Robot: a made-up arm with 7 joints.
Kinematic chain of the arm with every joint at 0, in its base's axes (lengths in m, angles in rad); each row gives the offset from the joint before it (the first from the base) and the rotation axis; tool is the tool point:
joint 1: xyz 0 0 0 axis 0 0.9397 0.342
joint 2: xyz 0 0 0 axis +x
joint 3: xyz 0 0 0 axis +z
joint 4: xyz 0.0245 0 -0.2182 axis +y
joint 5: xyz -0.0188 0 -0.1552 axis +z
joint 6: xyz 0 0 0 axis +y
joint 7: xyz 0 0 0 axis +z
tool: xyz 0 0 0
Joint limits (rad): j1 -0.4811..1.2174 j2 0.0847..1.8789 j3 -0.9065..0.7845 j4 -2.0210..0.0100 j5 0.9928..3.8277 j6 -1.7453..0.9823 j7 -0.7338..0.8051
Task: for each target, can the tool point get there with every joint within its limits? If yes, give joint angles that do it. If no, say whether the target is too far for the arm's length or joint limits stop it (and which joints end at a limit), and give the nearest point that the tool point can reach.
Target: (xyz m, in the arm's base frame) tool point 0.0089 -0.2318 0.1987
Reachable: no: joint limits stop it (at a limit: joint 1, joint 2, joint 3, joint 4) | nearest point 0.0550 0.1079 0.2077 | short by 0.343 m
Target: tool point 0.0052 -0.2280 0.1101
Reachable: no: joint limits stop it (at a limit: joint 1, joint 2, joint 3, joint 4) | nearest point 0.1527 -0.1428 -0.1188 | short by 0.285 m
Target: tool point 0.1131 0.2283 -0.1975
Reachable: yes | joints 0.1985 1.0911 -0.3052 -1.3300 2.6763 0.3421 0.3335
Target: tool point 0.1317 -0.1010 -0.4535
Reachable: no: too far | nearest point 0.1048 -0.0514 -0.3503 | short by 0.118 m
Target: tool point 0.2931 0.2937 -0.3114
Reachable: no: too far | nearest point 0.2089 0.2137 -0.2277 | short by 0.143 m
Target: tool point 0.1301 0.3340 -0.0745
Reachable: yes | joints -0.1323 1.4089 -0.3076 -0.6975 3.4341 0.7664 0.0743
